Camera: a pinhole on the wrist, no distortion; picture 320 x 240 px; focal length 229.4 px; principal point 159.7 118.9 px. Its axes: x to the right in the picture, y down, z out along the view. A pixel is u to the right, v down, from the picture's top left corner.
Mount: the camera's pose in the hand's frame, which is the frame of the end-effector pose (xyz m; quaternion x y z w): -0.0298 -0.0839 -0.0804 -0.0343 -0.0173 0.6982 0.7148
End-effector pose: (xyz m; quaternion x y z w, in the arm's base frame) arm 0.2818 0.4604 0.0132 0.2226 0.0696 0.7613 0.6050
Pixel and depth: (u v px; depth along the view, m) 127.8 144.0 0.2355
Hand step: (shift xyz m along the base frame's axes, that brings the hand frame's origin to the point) 0.1753 -0.0665 0.0766
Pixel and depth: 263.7 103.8 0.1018
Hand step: 0.0452 -0.0222 -0.0025
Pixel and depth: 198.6 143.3 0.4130
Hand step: 0.1577 -0.1497 0.2641
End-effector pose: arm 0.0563 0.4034 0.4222 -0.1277 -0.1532 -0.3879 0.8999
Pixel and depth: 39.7 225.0 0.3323
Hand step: -0.3622 0.0604 0.1724
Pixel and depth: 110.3 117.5 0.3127
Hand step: -0.1810 0.0201 0.2109
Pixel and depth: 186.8 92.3 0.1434
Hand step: -0.0734 -0.0051 0.0567
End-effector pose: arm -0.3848 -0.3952 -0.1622 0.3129 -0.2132 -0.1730 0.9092
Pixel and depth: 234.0 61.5 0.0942
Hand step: -0.0271 -0.0400 -0.0263
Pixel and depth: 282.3 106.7 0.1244
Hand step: -0.0498 -0.0182 0.0125
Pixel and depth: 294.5 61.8 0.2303
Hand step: -0.0526 -0.0391 0.1469
